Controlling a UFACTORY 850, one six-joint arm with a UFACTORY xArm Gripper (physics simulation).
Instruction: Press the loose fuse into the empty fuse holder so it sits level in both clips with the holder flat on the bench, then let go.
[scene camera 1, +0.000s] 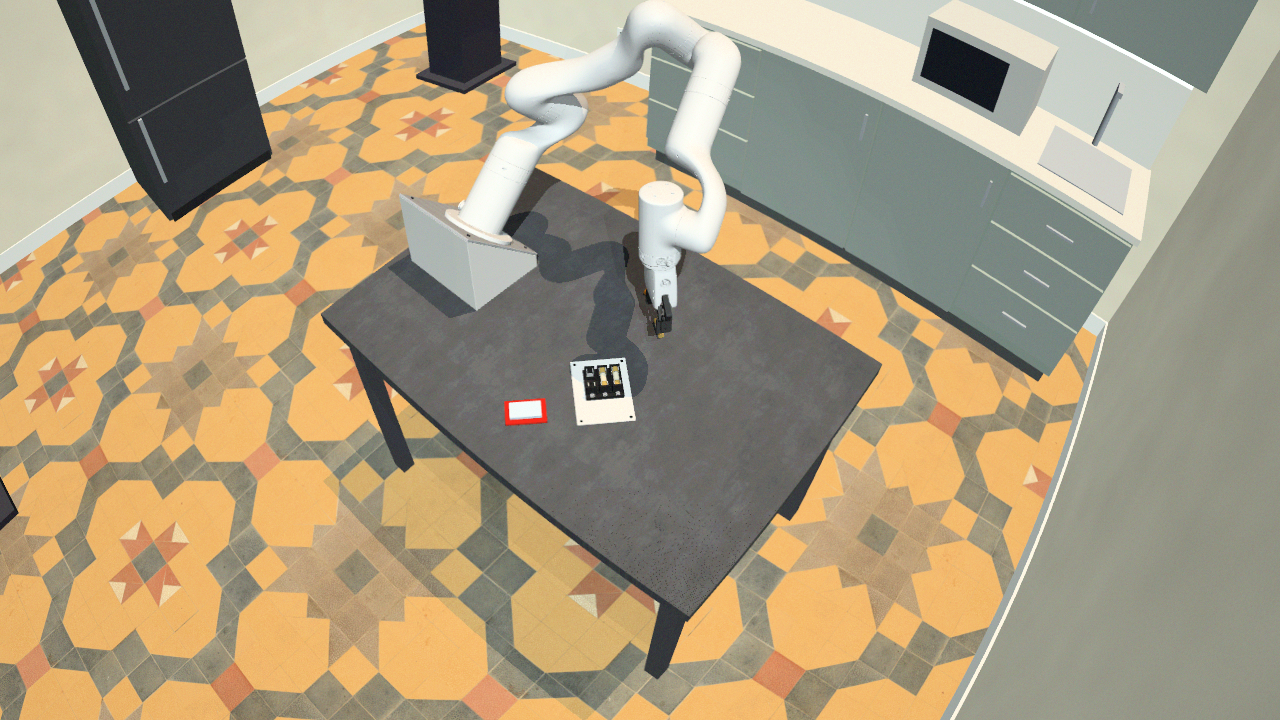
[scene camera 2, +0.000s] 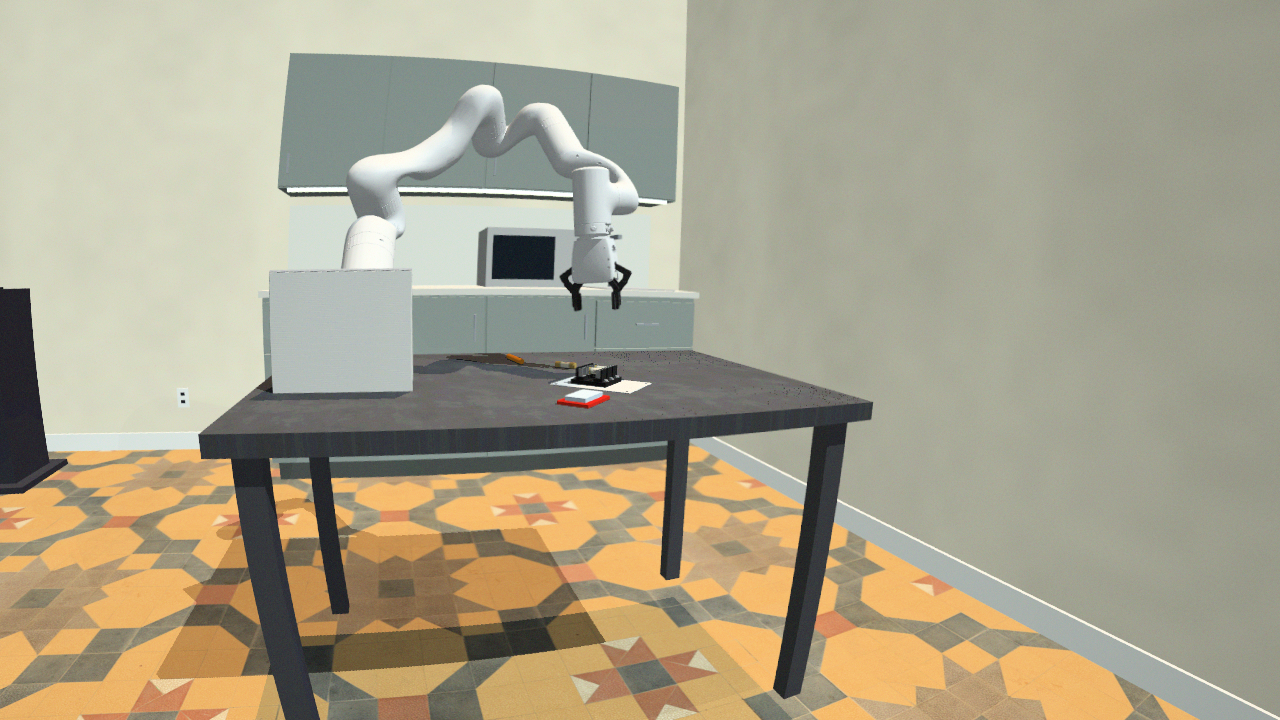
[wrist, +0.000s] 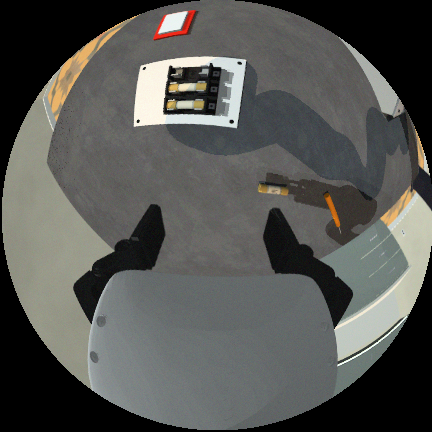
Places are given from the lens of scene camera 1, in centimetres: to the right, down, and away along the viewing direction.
my gripper (scene camera 1: 658, 317): 4, -9, 158
red-framed white card (scene camera 1: 520, 412): -25, 11, 156
